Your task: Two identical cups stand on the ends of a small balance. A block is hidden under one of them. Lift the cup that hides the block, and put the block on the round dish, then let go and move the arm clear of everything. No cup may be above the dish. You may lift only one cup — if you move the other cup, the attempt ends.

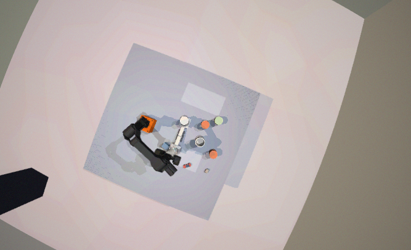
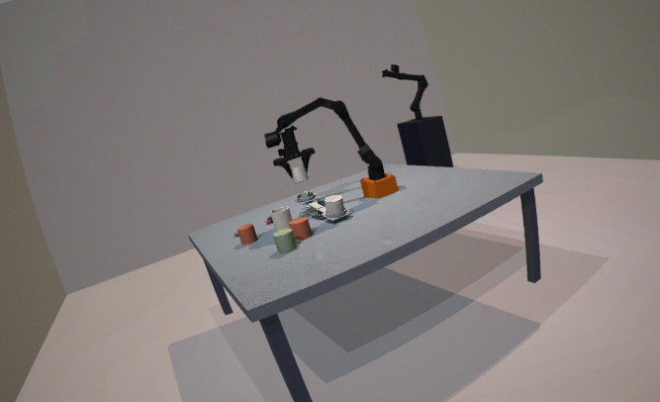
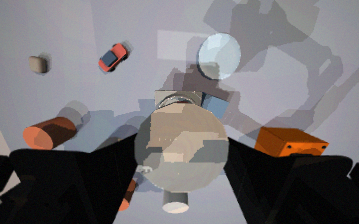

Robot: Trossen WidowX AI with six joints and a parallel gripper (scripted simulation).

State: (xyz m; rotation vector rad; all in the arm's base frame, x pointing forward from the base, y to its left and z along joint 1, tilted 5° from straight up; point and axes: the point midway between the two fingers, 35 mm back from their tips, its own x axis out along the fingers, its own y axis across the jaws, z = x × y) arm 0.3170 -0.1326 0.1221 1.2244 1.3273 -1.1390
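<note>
Right now my gripper tip is 20 mm to the left of the cup. From my gripper tip the other things lie so: balance beam: 140 mm to the left, 140 mm below, 10 mm behind; then green block: 90 mm below, 10 mm to the left; then blue block: 160 mm below, 80 mm behind.
</note>
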